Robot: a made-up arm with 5 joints.
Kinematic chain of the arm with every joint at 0, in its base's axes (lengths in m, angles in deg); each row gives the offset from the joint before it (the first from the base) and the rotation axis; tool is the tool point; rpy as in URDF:
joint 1: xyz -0.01 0 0.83 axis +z
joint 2: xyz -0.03 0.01 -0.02 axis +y
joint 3: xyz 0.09 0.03 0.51 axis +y
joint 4: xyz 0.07 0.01 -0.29 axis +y
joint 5: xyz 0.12 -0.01 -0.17 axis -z
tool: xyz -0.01 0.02 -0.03 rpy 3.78 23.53 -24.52
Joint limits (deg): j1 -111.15..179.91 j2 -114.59..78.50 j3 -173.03..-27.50 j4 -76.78..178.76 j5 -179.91..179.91
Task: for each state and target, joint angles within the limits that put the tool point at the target. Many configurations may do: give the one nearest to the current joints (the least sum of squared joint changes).
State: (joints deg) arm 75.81 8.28 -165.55 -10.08 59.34
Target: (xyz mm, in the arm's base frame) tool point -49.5 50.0 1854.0
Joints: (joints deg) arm 64.49 -1.27 -159.25 2.11 66.36
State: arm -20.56 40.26 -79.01 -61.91 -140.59
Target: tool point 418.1 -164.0 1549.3
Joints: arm -23.23 11.02 -92.28 -67.55 -141.34
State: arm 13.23 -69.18 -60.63 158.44 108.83
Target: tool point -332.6 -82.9 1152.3
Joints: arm 21.85 -63.44 -82.21 178.76 108.50
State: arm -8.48 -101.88 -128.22 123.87 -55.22
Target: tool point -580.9 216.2 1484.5
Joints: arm -16.64 -68.16 -147.24 84.22 -53.94
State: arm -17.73 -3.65 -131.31 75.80 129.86
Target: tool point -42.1 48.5 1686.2
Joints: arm -19.23 -35.90 -132.11 86.15 128.90
